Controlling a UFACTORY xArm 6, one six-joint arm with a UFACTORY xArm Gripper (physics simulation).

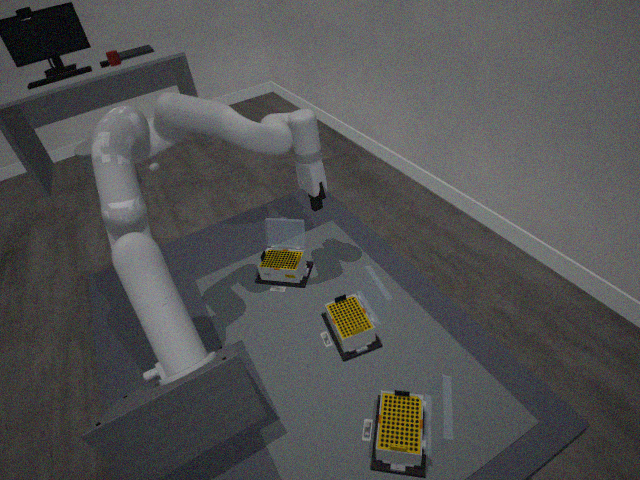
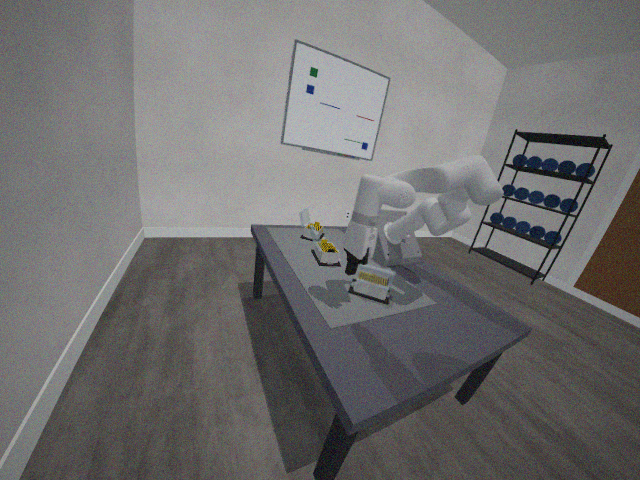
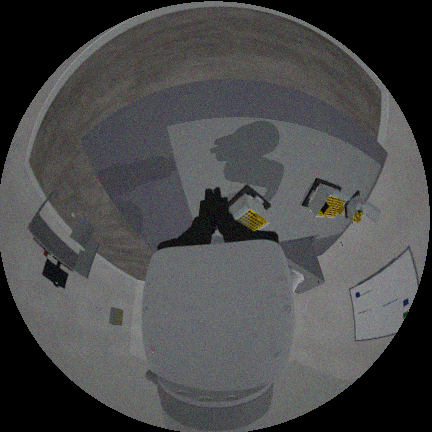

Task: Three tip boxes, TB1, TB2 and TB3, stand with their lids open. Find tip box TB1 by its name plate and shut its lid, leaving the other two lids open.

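Places are measured from the arm's base along level axes (x ahead, y left, z up), in metres.
Pixels of known places: gripper, fingertip midpoint: (image 1: 317, 208) (image 2: 350, 273) (image 3: 214, 197); arm's base, origin of the base link: (image 1: 189, 370) (image 2: 392, 233) (image 3: 292, 274).
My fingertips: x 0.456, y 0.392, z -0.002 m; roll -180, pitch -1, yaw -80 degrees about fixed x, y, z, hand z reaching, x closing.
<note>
Ahead of a thing's pixels: the offset from my fingertips to its middle. "spot": to the spot under its first point. Level surfaces: height alone.
TB1 {dx -0.158, dy -0.075, dz -0.069 m} (image 1: 283, 260) (image 2: 369, 290) (image 3: 252, 219) is the box nearest my gripper, with a yellow rack. Its clear lid {dx -0.119, dy -0.022, dz -0.029 m} (image 1: 284, 233) (image 2: 377, 269) stands open and upright along one long side. Its name plate {spot: dx -0.200, dy -0.131, dz -0.132 m} (image 1: 277, 289) is too small to read. My gripper (image 1: 316, 205) (image 2: 351, 269) (image 3: 214, 197) is shut and empty, above the table on the lid's outer side, apart from it. TB2 {dx -0.076, dy -0.363, dz -0.069 m} (image 1: 350, 320) (image 2: 326, 251) (image 3: 332, 206) stands in the middle and TB3 {dx -0.103, dy -0.648, dz -0.069 m} (image 1: 400, 423) (image 2: 314, 227) (image 3: 357, 216) at the far end. Both have open lids.
The boxes stand on a grey mat {dz -0.134 m} (image 1: 305, 372) on the purple-grey table {dz -0.137 m} (image 1: 465, 334) (image 2: 413, 361). The arm's mount block (image 1: 191, 418) stands at the side of the mat. Away from the table are a desk (image 1: 103, 90) with a monitor (image 1: 46, 33) and a shelf rack (image 2: 558, 137).
</note>
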